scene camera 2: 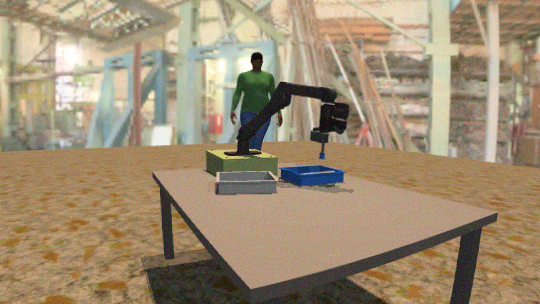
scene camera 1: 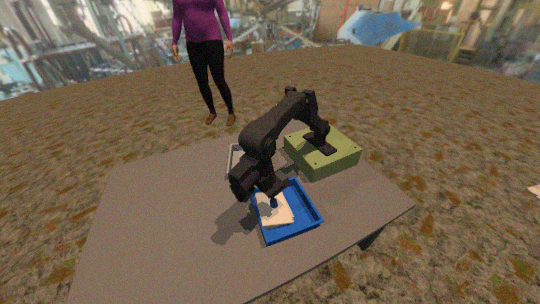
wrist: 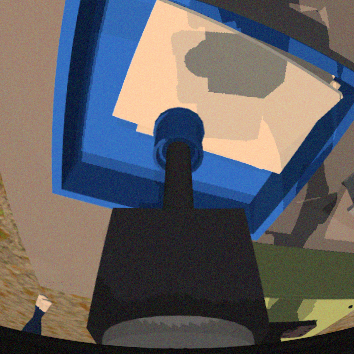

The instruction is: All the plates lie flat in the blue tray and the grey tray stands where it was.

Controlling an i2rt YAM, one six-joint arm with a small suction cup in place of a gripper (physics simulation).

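Frame: origin at the arm's base, x ahead, y left, z up, level; centimetres.
Seen in the pictures: hand at its tool point: [scene camera 2: 321,158] [scene camera 1: 274,204] [wrist: 177,130]; arm's base at its link origin: [scene camera 2: 243,153] [scene camera 1: 318,143].
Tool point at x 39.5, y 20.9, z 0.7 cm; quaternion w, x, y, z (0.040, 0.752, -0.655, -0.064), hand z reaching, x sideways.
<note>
Offsets run from my tool point to a thing's top centre. Level surfaces: height alone.
A stack of thin cream plates {dx -1.2, dy -3.6, dz -5.1 cm} [scene camera 1: 277,215] [wrist: 145,85] lies in the blue tray {dx -5.1, dy -1.7, dz -5.8 cm} [scene camera 1: 295,232] [scene camera 2: 312,178] [wrist: 58,125], toward one side. The plates look flat, with edges slightly offset; how many there are cannot be told. My gripper, a blue suction cup [scene camera 1: 274,203] [scene camera 2: 322,156] [wrist: 178,125], is open and holds nothing. It hangs above the blue tray, apart from the plates. The grey tray {dx -5.9, dy -37.4, dz -5.8 cm} [scene camera 1: 229,160] [scene camera 2: 246,188] stands upright on the table beside the arm's base. No plate shows in it, but the arm hides part of its inside in scene camera 1 and its floor is hidden in scene camera 2.
The arm stands on a green base block [scene camera 1: 335,167] [scene camera 2: 242,165] [wrist: 300,270], close to both trays on the table {dz -10.8 cm} [scene camera 1: 165,210] [scene camera 2: 350,225]. A person in purple [scene camera 1: 202,25] and a person in green [scene camera 2: 256,90] stand on the floor beyond the table.
</note>
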